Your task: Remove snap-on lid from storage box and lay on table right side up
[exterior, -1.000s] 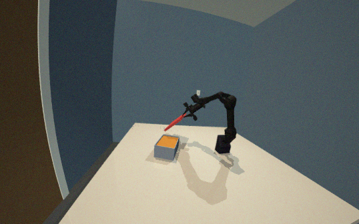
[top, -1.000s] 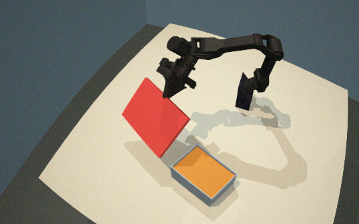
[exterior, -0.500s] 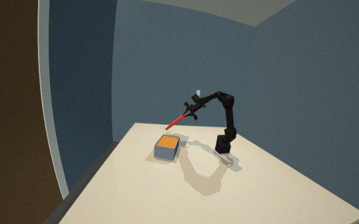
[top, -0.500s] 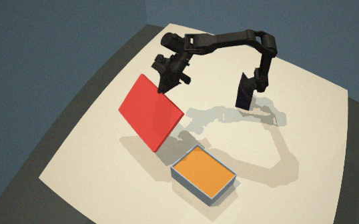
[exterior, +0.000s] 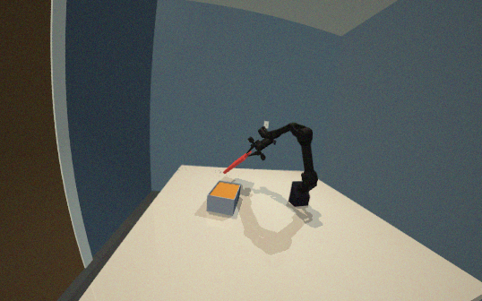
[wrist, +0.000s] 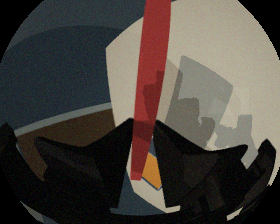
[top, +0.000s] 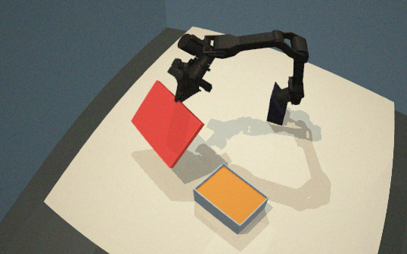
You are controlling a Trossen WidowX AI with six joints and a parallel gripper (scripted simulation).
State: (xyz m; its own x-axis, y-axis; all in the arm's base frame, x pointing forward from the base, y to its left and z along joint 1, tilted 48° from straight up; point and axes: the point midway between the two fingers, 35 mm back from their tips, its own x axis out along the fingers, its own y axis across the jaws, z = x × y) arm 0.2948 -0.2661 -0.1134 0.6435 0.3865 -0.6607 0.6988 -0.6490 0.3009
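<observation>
Now: the red lid 60 mm ahead of my gripper tip, 30 mm to the right of it and 50 mm below it. Also, from my gripper tip: storage box: 150 mm ahead, 270 mm to the left, 180 mm below.
</observation>
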